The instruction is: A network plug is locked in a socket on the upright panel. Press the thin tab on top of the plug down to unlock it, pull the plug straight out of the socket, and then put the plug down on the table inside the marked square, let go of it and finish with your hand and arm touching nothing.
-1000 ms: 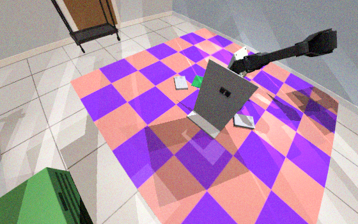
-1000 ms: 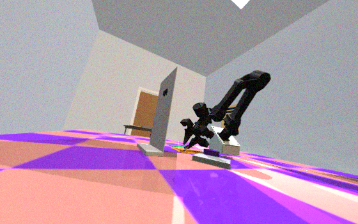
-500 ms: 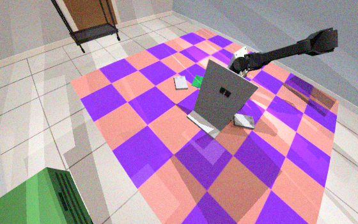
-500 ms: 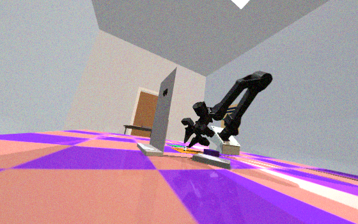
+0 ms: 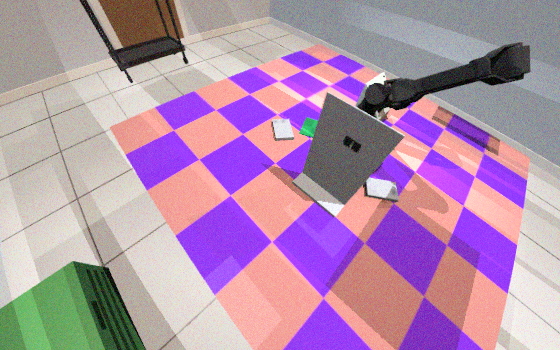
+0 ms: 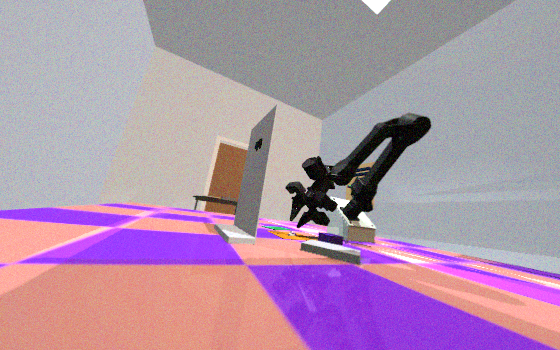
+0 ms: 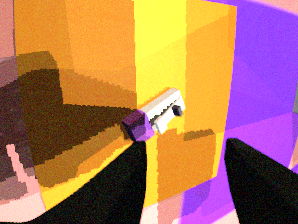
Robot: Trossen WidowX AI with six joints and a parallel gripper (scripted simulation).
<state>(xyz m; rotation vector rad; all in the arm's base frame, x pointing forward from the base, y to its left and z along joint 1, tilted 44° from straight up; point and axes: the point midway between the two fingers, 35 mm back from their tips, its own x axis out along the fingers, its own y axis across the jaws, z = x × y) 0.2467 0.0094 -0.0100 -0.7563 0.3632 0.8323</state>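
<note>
Right now my gripper tip is 30 mm above the network plug and 10 mm short of it. Also, from my gripper tip: orange marked square (30 mm below); green square (150 mm to the right, 30 mm below, 30 mm behind); grey upright panel (190 mm ahead, 100 mm above, 50 mm to the left).
</note>
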